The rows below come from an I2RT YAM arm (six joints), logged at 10 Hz.
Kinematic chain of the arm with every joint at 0, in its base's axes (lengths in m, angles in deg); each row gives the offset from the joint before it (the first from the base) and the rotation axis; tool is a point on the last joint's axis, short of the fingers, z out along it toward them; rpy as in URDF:
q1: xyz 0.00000 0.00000 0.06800 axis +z
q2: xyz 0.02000 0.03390 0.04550 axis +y
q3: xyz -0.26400 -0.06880 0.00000 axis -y
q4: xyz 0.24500 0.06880 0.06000 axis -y
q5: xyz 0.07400 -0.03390 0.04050 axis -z
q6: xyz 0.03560 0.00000 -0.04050 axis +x
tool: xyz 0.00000 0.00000 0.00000 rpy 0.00 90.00 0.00
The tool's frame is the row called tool.
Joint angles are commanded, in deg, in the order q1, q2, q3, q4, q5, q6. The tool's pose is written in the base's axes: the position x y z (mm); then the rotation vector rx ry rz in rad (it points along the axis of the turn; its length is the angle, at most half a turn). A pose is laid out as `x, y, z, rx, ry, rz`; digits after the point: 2 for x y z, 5 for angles.
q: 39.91, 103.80, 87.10, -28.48, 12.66, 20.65
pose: 320.67, 258.04, 279.82, -0.28687, 2.33274, 0.26327
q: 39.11, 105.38, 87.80, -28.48, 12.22, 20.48
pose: 328.47, 257.32, 272.91, -0.28187, 2.34908, 0.25425
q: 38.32, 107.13, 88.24, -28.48, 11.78, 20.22
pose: 336.15, 256.40, 263.15, -0.28051, 2.37183, 0.24050
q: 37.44, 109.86, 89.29, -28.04, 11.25, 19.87
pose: 347.35, 257.21, 250.18, -0.27928, 2.39391, 0.22814
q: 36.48, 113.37, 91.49, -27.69, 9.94, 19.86
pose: 361.59, 259.73, 237.20, -0.27434, 2.41686, 0.23624
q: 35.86, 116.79, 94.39, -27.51, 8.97, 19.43
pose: 374.98, 264.19, 227.76, -0.27970, 2.42640, 0.24368
